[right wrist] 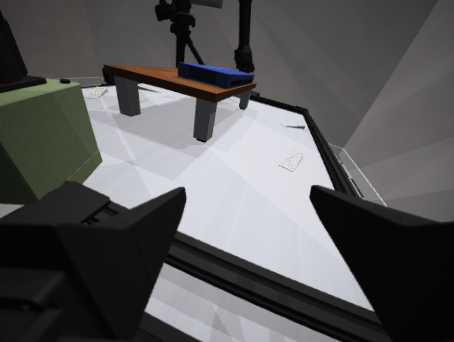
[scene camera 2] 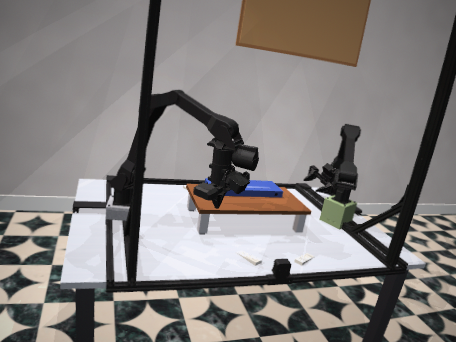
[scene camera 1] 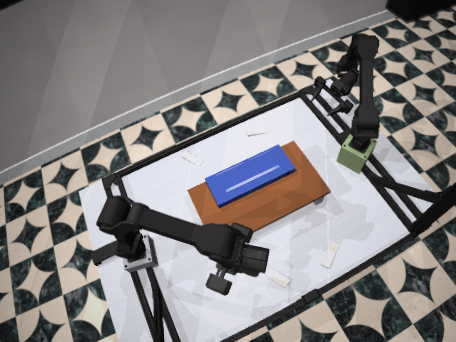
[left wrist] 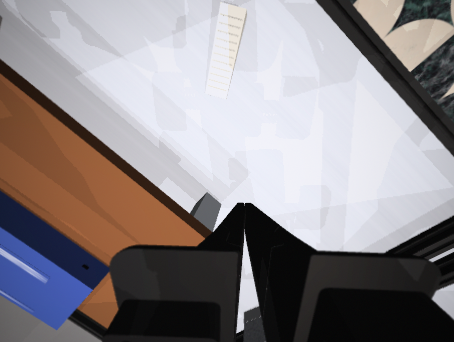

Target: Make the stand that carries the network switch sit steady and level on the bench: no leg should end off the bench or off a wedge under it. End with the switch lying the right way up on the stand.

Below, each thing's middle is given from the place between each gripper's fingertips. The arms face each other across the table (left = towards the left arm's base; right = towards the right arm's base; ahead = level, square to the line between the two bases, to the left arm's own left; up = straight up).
Labels:
I see my left gripper 19 cm short of the brown stand (scene camera 1: 258, 209), 18 cm to the left of it and 9 cm above it. Round my left hand: blue network switch (scene camera 1: 258, 171) (25 cm ahead, 18 cm to the right, 3 cm below).
The blue network switch is 17 cm behind my right hand, 39 cm to the left of it and 4 cm above it. The rest, counted from my right hand: brown stand (22 cm behind, 39 cm to the left, 3 cm below).

